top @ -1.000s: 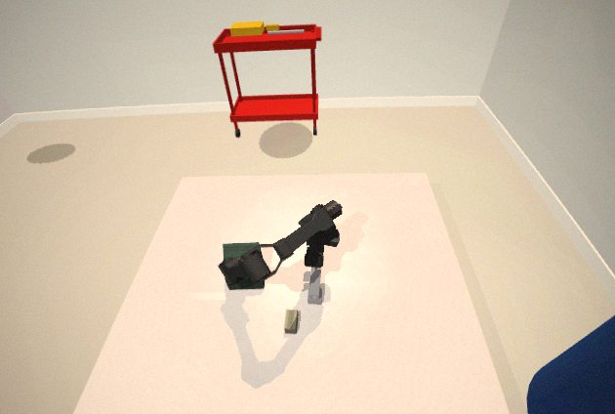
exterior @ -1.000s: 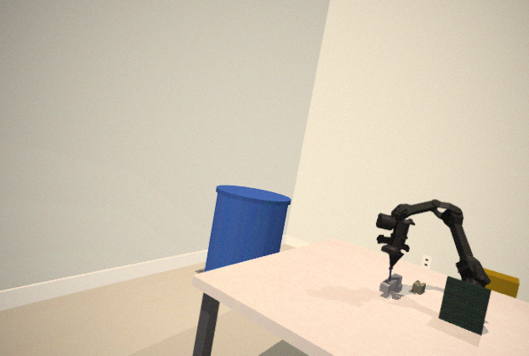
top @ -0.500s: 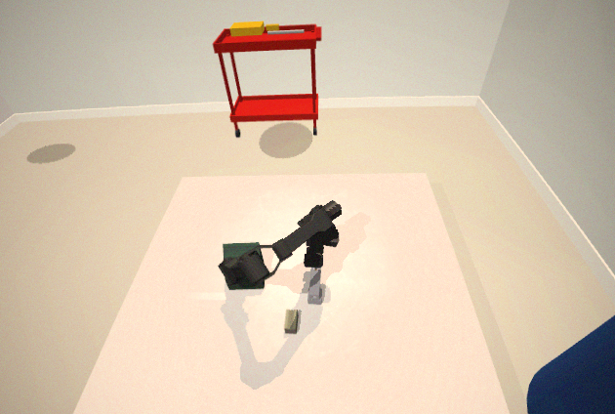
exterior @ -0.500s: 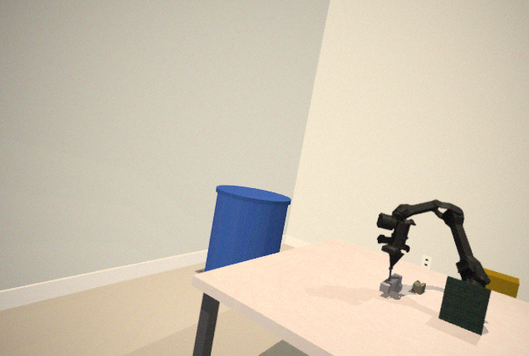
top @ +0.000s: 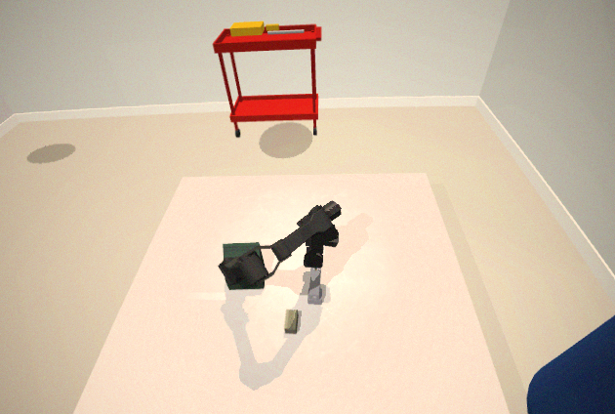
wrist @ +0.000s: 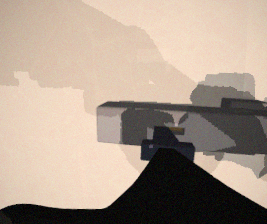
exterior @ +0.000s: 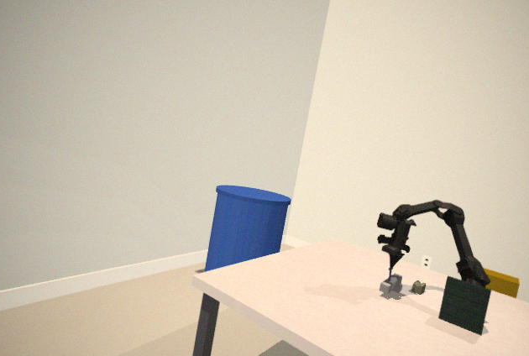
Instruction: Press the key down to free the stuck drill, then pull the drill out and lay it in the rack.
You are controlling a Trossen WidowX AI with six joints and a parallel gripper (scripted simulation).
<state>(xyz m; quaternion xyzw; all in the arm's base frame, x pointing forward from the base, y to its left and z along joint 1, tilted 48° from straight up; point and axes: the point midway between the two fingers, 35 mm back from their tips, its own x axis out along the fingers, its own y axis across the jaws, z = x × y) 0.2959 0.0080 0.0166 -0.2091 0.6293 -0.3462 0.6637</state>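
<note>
Now: the dark blue key 3 cm below my gripper tip. The rest, counted from my gripper tip: olive rack (19 cm to the right, 12 cm behind, 10 cm below); then grey block (8 cm below, 4 cm to the right, 1 cm behind); then tan drill (7 cm below, 6 cm to the right, 2 cm behind).
</note>
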